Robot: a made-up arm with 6 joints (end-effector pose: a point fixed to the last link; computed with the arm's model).
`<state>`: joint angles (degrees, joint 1 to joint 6).
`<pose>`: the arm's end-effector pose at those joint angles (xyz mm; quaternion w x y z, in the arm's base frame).
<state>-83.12 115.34 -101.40 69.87 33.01 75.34</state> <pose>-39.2 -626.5 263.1 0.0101 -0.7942 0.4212 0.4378</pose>
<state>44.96 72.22 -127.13 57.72 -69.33 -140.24</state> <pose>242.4 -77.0 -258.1 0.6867 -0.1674 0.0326 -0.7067</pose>
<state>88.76 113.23 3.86 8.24 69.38 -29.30</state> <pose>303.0 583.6 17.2 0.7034 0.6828 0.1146 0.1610</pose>
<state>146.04 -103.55 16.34 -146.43 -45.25 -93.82</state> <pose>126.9 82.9 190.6 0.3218 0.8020 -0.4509 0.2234</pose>
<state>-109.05 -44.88 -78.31 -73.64 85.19 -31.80</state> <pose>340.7 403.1 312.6 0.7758 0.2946 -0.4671 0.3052</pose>
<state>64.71 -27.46 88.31 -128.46 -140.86 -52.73</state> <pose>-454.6 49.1 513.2 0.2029 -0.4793 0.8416 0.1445</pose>
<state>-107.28 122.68 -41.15 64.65 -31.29 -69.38</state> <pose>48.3 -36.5 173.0 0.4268 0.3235 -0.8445 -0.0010</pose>
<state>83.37 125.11 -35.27 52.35 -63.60 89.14</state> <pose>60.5 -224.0 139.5 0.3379 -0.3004 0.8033 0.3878</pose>
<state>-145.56 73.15 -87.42 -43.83 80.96 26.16</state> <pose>100.3 471.3 377.8 0.3885 -0.2083 -0.8884 0.1286</pose>
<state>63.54 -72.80 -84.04 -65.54 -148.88 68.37</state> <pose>-269.8 473.7 626.3 0.4921 0.6479 0.5760 -0.0792</pose>
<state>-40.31 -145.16 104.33 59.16 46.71 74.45</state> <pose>-286.8 189.2 9.4 0.3639 -0.0270 0.9164 -0.1647</pose>
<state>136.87 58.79 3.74 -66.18 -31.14 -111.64</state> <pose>76.6 -206.7 19.5 0.8951 -0.2861 -0.0178 -0.3414</pose>
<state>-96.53 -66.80 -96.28 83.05 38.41 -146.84</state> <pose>-158.2 -675.1 -2.2 0.6127 0.0734 0.5243 0.5868</pose>
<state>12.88 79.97 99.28 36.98 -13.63 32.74</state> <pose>120.4 187.3 112.8 0.0926 0.0542 0.7019 -0.7042</pose>
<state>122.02 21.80 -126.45 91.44 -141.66 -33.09</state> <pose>342.5 256.5 596.7 0.1832 0.7634 -0.4640 -0.4104</pose>
